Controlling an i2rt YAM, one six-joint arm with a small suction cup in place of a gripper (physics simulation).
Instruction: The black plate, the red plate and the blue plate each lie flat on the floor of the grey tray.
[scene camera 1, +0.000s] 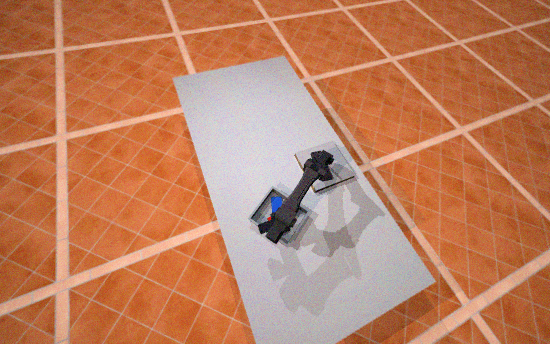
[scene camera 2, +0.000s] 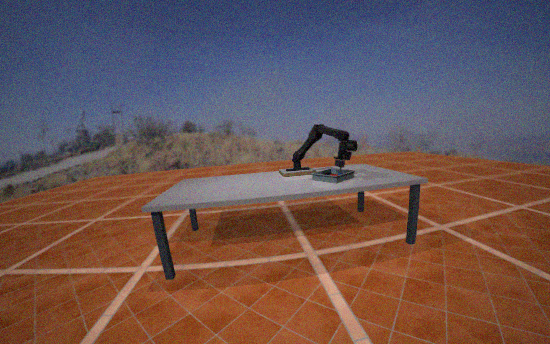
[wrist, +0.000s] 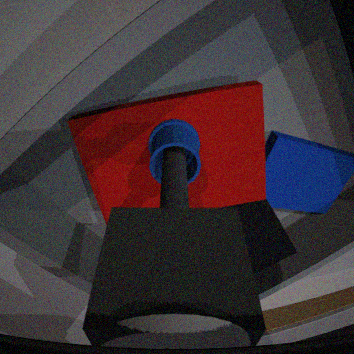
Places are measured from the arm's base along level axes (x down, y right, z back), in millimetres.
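Pixels of known places: end effector, tool point: (wrist: 174, 133); arm's base, origin of the base link: (scene camera 2: 297, 169).
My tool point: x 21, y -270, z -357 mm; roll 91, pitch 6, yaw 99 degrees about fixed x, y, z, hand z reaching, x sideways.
For each thing: its top centre in the pictures, then the offset to it from my tool point. Level surfaces: height alone.
- red plate, middle of its top: (wrist: 178, 172) dy +1, dx -21, dz +14 mm
- grey tray, middle of its top: (wrist: 244, 208) (scene camera 1: 279, 214) (scene camera 2: 333, 172) dy +38, dx -39, dz +27 mm
- blue plate, middle of its top: (wrist: 305, 180) (scene camera 1: 276, 204) dy +107, dx -2, dz +35 mm
- black plate, middle of its top: (wrist: 225, 243) dy +43, dx -22, dz +77 mm
- long grey table, its level: dx +11 mm
My suction cup (wrist: 174, 138) (scene camera 2: 338, 168) presses on the top of the red plate (wrist: 228, 140) and holds it low inside the grey tray (scene camera 1: 261, 205) (scene camera 2: 325, 177). The blue plate (wrist: 302, 175) (scene camera 1: 276, 203) lies in the tray to one side of the red plate, slightly tilted. A dark slab that looks like the black plate (wrist: 270, 239) shows below the red plate's corner, mostly hidden by the wrist body.
The tray stands on a long grey table (scene camera 1: 239, 119) (scene camera 2: 239, 191). The arm's base sits on a flat mounting board (scene camera 1: 342, 172) (scene camera 2: 294, 172) just behind the tray. A tiled floor surrounds the table.
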